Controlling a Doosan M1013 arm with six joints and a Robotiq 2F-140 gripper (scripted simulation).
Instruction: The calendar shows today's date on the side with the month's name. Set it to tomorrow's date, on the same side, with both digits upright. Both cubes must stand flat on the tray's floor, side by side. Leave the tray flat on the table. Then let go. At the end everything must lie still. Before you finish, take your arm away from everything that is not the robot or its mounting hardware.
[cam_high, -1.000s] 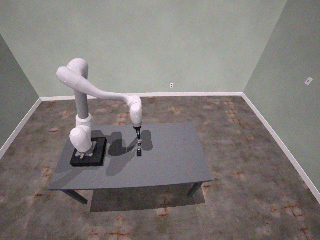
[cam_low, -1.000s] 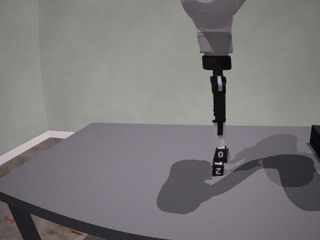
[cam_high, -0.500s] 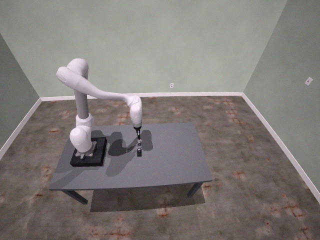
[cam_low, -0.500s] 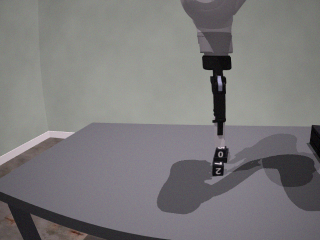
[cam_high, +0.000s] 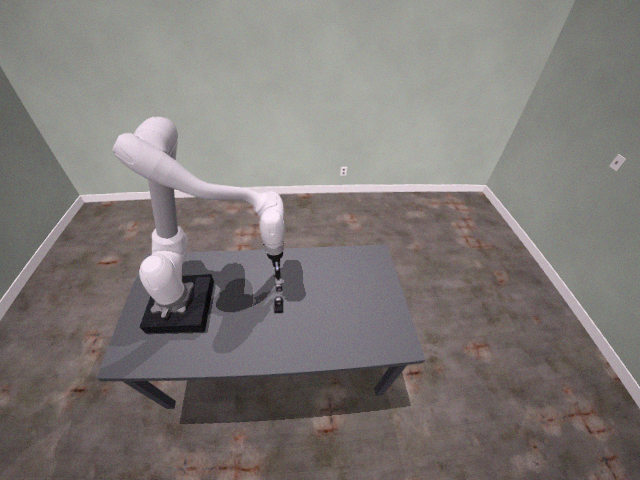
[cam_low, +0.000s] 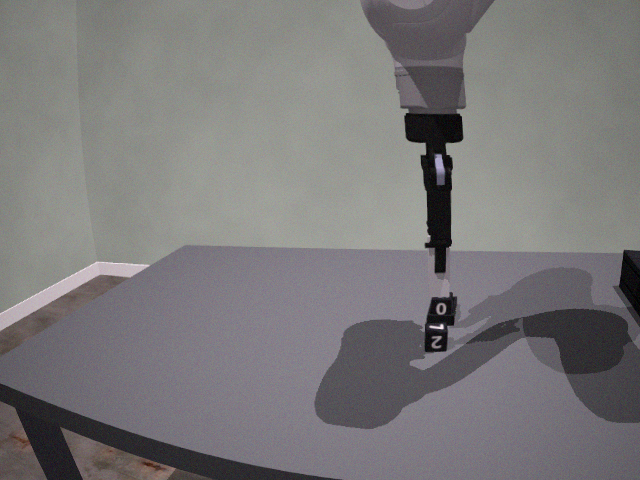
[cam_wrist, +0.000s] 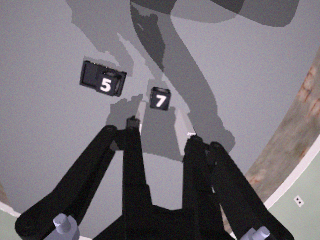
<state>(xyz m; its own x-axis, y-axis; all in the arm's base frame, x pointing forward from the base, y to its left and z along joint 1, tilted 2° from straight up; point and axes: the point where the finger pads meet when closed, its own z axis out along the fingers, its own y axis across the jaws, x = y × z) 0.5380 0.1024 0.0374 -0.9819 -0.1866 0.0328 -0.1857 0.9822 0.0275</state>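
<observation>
My hand is 110 mm above the black number cube. The rest, counted from my hand: tray: 110 mm to the right, 110 mm below.
</observation>
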